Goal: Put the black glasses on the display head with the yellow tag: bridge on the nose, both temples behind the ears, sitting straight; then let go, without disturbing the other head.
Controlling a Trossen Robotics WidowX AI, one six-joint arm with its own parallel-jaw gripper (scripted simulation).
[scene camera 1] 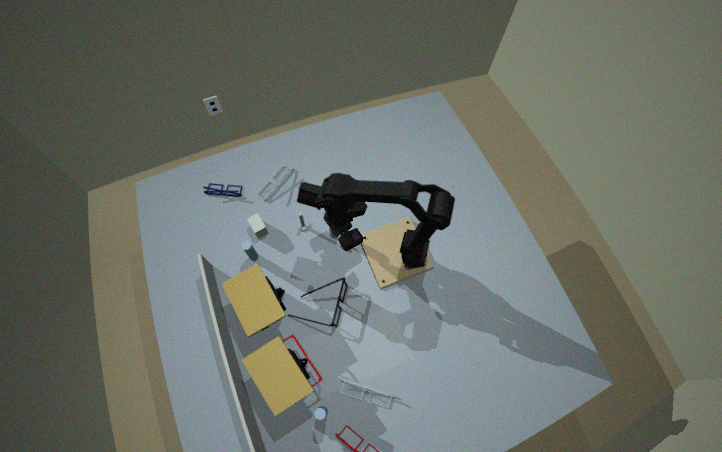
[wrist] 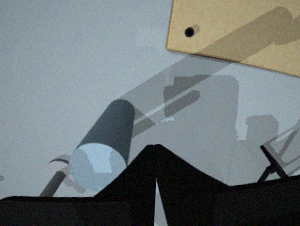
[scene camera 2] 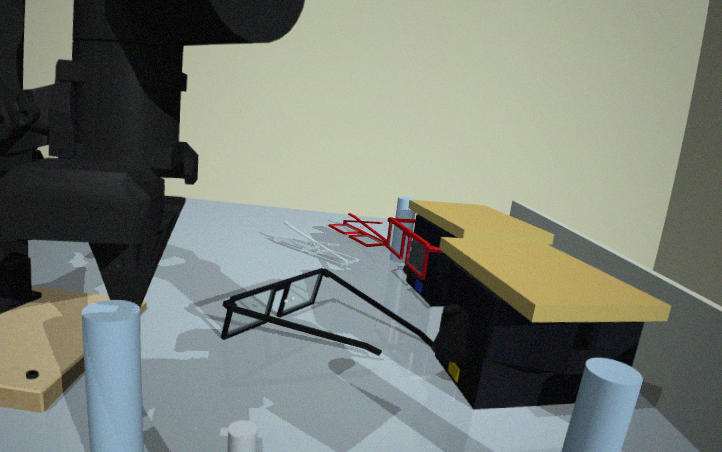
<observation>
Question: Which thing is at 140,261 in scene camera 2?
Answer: My gripper.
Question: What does my gripper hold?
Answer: Nothing.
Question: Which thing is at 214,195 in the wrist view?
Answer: My gripper.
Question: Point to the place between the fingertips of my gripper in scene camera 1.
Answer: At 338,231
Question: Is my gripper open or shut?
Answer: Shut.
</observation>
